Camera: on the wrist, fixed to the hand. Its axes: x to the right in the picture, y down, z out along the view.
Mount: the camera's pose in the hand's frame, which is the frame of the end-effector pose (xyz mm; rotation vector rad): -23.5 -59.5 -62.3 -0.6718 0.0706 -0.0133
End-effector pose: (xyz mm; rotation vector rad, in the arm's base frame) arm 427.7 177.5 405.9 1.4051 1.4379 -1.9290
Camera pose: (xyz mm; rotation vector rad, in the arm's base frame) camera 424.8 250.5 457.3 1.1376 1.8853 -1.2147
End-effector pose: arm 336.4 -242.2 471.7 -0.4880 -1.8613 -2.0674
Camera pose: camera 328.0 -297.9 402.4 -0.5399 -1.0912 -2.6539
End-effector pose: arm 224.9 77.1 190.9 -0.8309 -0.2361 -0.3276
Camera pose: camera 185.7 -2.8 183.0 -1.4769 -0.0598 -0.4570
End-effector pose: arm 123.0 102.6 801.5 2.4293 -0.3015 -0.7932
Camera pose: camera 143.8 187.4 820.0 1.8194 0.0165 -0.6743
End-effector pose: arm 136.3 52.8 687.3 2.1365 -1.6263 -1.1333
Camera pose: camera 220.0 78.8 704.4 1.7160 -0.9961 -1.3452
